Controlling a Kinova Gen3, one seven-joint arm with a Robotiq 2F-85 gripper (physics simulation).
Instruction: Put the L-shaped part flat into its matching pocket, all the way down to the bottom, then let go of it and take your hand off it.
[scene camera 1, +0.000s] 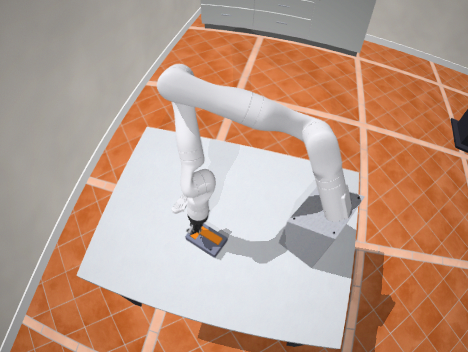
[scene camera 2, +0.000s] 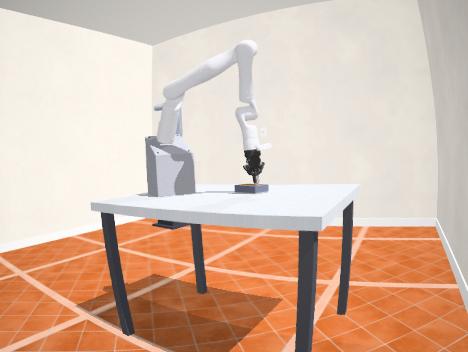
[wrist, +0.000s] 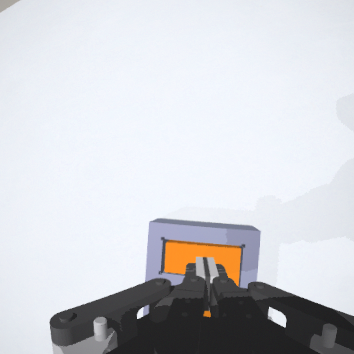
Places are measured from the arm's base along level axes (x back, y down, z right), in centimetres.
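Pixels of known places: gripper, fingertip midpoint: (scene camera 1: 198, 230) (scene camera 2: 256, 183) (wrist: 203, 268); arm's base, link origin: (scene camera 1: 337, 211) (scene camera 2: 165, 140).
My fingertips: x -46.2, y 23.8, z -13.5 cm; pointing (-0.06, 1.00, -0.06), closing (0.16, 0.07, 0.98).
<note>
Ahead of a thing's pixels: the offset from my fingertips to its top centre. Level surfaces: height alone.
The orange L-shaped part {dx +3.8, dy +0.7, dz -0.9 cm} (scene camera 1: 212, 236) (wrist: 187, 252) lies flat inside the matching pocket of the blue-grey block {dx +3.7, dy +0.5, dz -1.1 cm} (scene camera 1: 204, 248) (scene camera 2: 244, 189) (wrist: 200, 232). In the wrist view a thin dark gap outlines its short arm, and its top looks about level with the block's rim. In scene camera 2 a thin orange strip shows along the block's top. My gripper (scene camera 1: 197, 232) (scene camera 2: 256, 182) (wrist: 203, 268) is shut with nothing between its fingers. Its tips are on or very close above the part, near the L's corner. The gripper hides much of the long arm in the wrist view.
The block stands on the white table {dy +4.2 cm} (scene camera 1: 150, 260) (scene camera 2: 220, 210) (wrist: 90, 150). The arm's grey pedestal (scene camera 1: 310, 240) (scene camera 2: 167, 175) stands at the table's right side in scene camera 1. Grey drawers (scene camera 1: 285, 15) stand on the floor behind.
</note>
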